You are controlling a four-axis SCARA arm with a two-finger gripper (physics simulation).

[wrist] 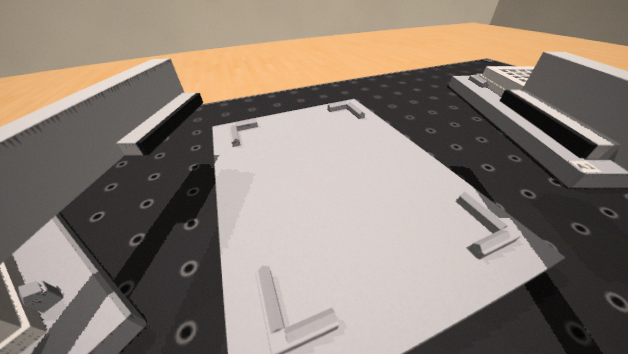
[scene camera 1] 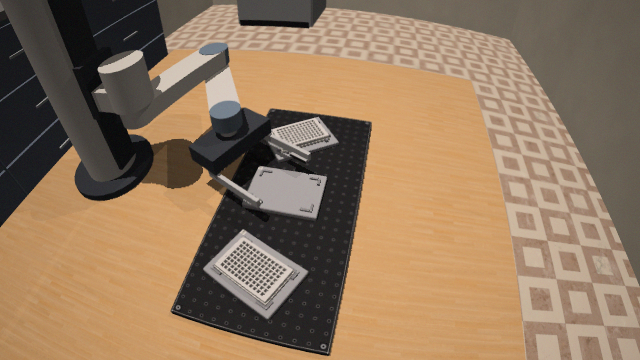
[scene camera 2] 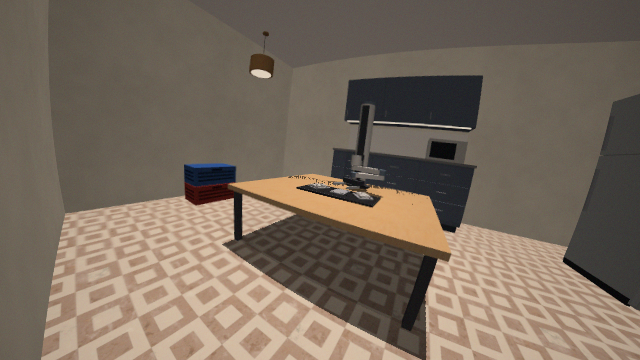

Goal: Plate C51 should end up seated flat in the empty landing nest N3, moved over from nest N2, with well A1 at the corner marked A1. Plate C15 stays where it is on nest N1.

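Observation:
The empty nest N3 point(scene camera 1: 287, 194) point(scene camera 2: 340, 191) point(wrist: 350, 200) lies in the middle of the black board, with raised brackets at its corners. A white welled plate point(scene camera 1: 255, 267) sits on the front nest point(scene camera 1: 267, 312); this plate point(wrist: 510, 76) and its nest also show at the right of the wrist view, with an A1 mark point(wrist: 584, 166). Another white plate point(scene camera 1: 302, 131) sits on the back nest point(scene camera 1: 332, 142). I cannot read which plate is C51 or C15. My gripper point(scene camera 1: 283, 180) point(wrist: 347, 77) is open and empty, above the board around N3's back left part.
The black perforated board point(scene camera 1: 340, 240) point(wrist: 425, 115) lies on the wooden table point(scene camera 1: 425, 200) point(scene camera 2: 280, 192). The arm's column point(scene camera 1: 65, 90) point(scene camera 2: 366, 135) stands left of the board in scene camera 1. The back plate's nest point(wrist: 107, 320) shows at the wrist view's lower left.

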